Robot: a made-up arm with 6 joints. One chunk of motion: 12 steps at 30 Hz.
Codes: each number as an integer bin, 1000 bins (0 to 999) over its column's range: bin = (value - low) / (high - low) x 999, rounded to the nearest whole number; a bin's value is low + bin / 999 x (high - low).
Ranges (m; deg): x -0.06..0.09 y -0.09..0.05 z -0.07..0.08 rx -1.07..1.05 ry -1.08..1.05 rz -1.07..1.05
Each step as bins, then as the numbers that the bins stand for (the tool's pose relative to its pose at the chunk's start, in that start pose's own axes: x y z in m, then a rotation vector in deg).
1 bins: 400 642 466 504 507 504
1 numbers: 0.0001 0.0000 0.0000 0.00 0.00 0.00
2 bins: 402 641 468 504 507 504
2 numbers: 0.0004 -0.0002 0.0003 0.00 0.00 0.00
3 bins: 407 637 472 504 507 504
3 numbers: 0.0011 -0.0007 0.0009 0.00 0.00 0.00
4 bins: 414 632 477 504 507 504
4 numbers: 0.0022 -0.0014 0.0016 0.00 0.00 0.00
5 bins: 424 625 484 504 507 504
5 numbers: 0.0037 -0.0024 0.0027 0.00 0.00 0.00
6 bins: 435 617 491 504 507 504
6 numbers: 0.0053 -0.0035 0.0037 0.00 0.00 0.00
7 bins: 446 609 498 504 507 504
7 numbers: 0.0070 -0.0047 0.0048 0.00 0.00 0.00
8 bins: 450 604 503 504 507 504
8 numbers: 0.0076 -0.0054 0.0055 0.00 0.00 0.00
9 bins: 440 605 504 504 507 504
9 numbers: 0.0061 -0.0052 0.0057 0.00 0.00 0.00
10 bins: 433 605 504 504 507 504
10 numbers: 0.0050 -0.0052 0.0057 0.00 0.00 0.00
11 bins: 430 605 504 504 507 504
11 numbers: 0.0046 -0.0052 0.0057 0.00 0.00 0.00
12 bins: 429 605 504 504 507 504
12 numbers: 0.0044 -0.0052 0.0057 0.00 0.00 0.00
